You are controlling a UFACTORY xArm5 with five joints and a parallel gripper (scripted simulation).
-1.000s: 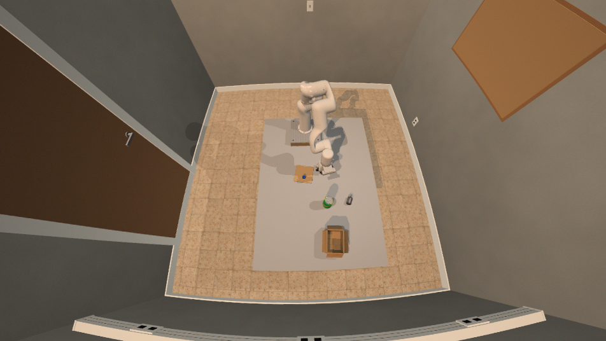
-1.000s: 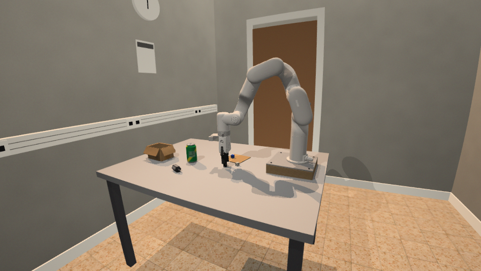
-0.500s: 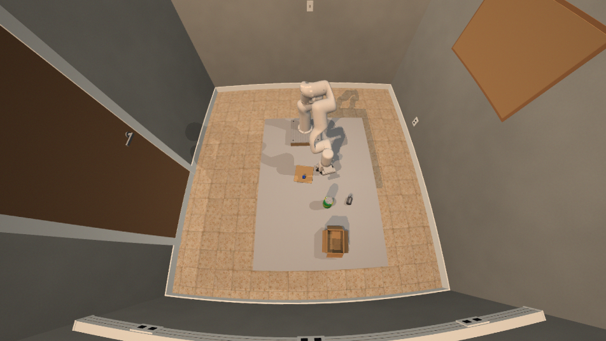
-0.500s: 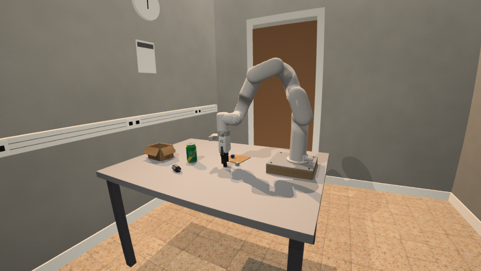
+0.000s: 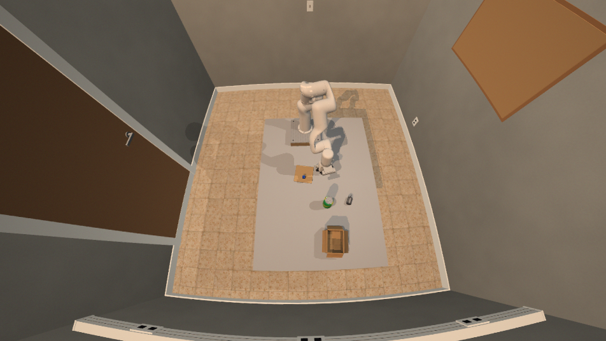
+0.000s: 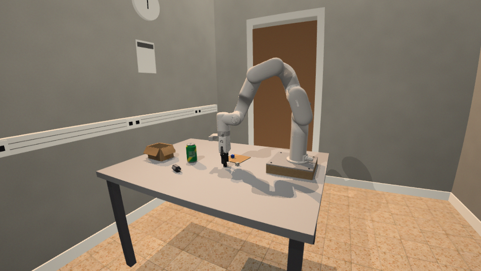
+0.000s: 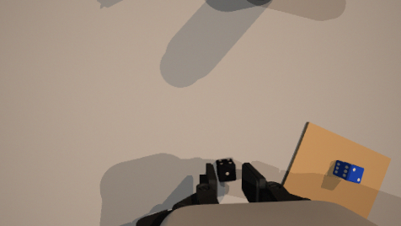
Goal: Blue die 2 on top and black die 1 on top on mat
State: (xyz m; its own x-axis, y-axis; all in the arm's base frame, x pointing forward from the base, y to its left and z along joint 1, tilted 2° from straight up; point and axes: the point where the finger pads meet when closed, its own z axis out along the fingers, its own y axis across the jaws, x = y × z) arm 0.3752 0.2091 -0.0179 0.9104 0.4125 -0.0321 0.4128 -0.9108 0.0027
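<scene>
Right now the black die is 40 mm below my hand. Round my hand: white die 50 mm behind, 60 mm to the right, 40 mm below; then mat 30 mm ahead, 150 mm to the right, 40 mm below; then blue die 60 mm ahead, 150 mm to the right, 30 mm below.
</scene>
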